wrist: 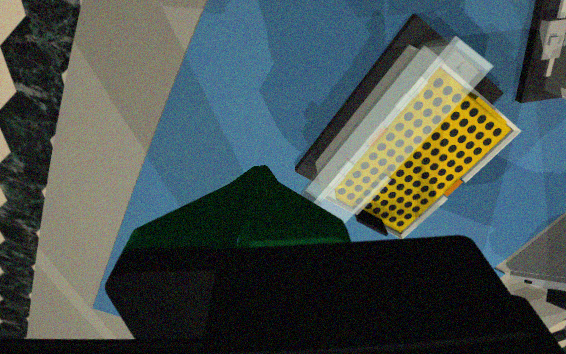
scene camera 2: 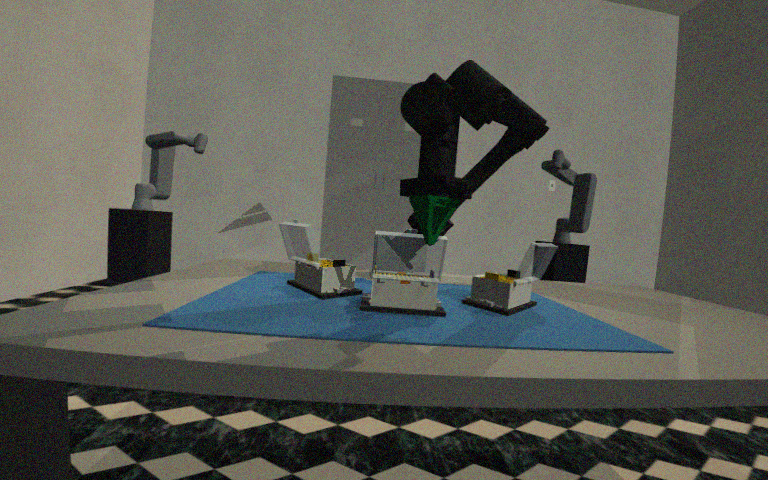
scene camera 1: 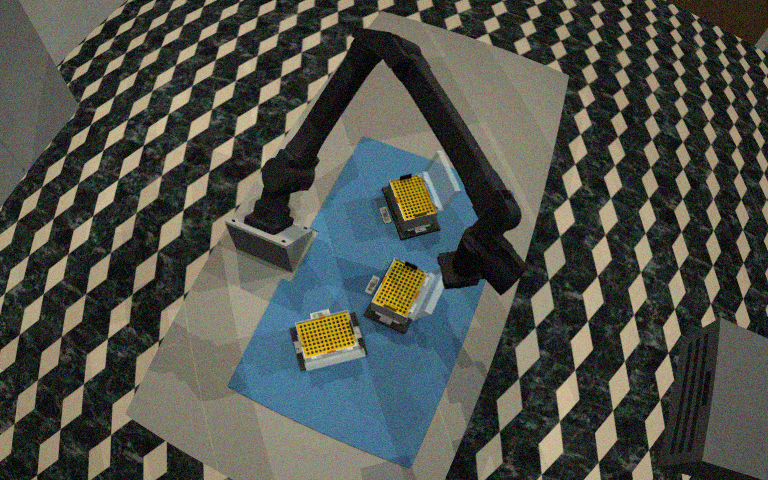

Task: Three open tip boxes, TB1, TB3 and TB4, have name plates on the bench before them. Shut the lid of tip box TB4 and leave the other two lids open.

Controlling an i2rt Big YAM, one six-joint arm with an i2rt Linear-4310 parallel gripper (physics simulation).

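Frame: origin at the arm's base, x ahead, y up, z right, level; metres.
Seen in the pictures: gripper, fingertip midpoint: (wrist: pixel 261 178) (scene camera 2: pixel 430 244) (scene camera 1: pixel 457 284); arm's base at its link origin: (scene camera 1: pixel 268 223).
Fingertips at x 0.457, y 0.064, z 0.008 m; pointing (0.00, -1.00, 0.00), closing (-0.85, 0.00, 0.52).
Observation:
Pixels of each thing's top centre, then the offset from my fingertips to it. "spot": a spot on its surface instead. Level surfaces: height alone.
- middle box at its top centre: (wrist: pixel 426 175) (scene camera 2: pixel 404 268) (scene camera 1: pixel 401 284) dx -0.114, dy -0.058, dz +0.019 m
- middle box's clear lid at its top centre: (wrist: pixel 393 209) (scene camera 2: pixel 411 229) (scene camera 1: pixel 434 283) dx -0.047, dy +0.021, dz +0.024 m
- blue mat at its surface level: dy -0.132 m
- bench at its surface level: dy -0.135 m
- upper box's lid at a spot on its surface: (scene camera 2: pixel 544 260) (scene camera 1: pixel 443 173) spot: dx -0.116, dy -0.022, dz -0.275 m
Three tip boxes with yellow racks have upright lids: the middle box (scene camera 1: pixel 399 288) (scene camera 2: pixel 404 293) (wrist: pixel 445 145), the upper box in scene camera 1 (scene camera 1: pixel 413 198) (scene camera 2: pixel 501 291), and the lower one (scene camera 1: pixel 326 333) (scene camera 2: pixel 323 278). The middle box's clear lid (scene camera 1: pixel 431 297) (scene camera 2: pixel 396 254) (wrist: pixel 380 132) leans up on its far side from the arm base. My gripper (scene camera 2: pixel 431 242) (wrist: pixel 261 178) is shut and empty, its tips beside that lid's top edge; contact cannot be told. Name plates (scene camera 1: pixel 385 215) (scene camera 1: pixel 372 284) (scene camera 1: pixel 320 313) are too small to read, so which box is TB4 cannot be told.
The boxes stand on a blue mat (scene camera 1: pixel 351 418) (scene camera 2: pixel 226 316) on the bench (scene camera 1: pixel 198 373) (scene camera 2: pixel 141 345). The arm's base block (scene camera 1: pixel 266 243) stands at the mat's edge. The upper box's lid (scene camera 1: pixel 442 181) (scene camera 2: pixel 544 260) stands near the forearm in scene camera 1.

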